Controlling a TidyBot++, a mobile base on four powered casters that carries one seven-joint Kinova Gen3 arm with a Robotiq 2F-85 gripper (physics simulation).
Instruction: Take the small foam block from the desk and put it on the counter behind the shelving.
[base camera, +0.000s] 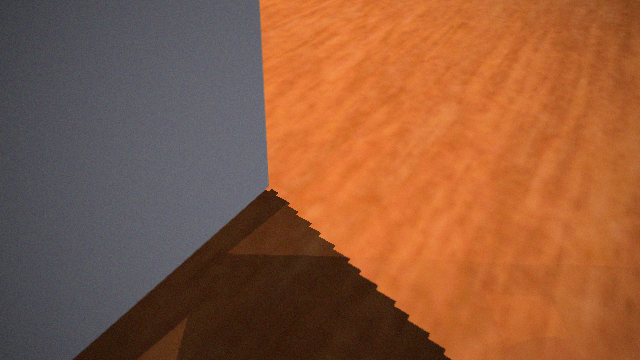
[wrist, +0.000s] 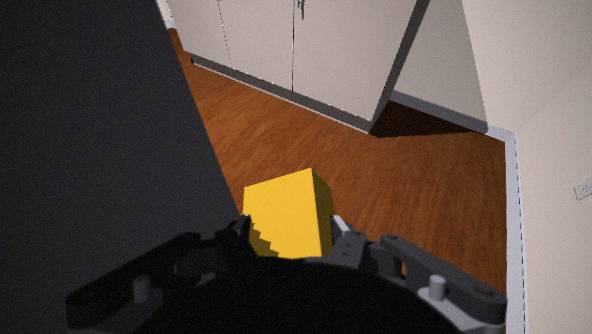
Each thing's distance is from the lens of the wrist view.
my gripper (wrist: 290, 227): 0.17 m
yellow foam block (wrist: 290, 215): 0.15 m
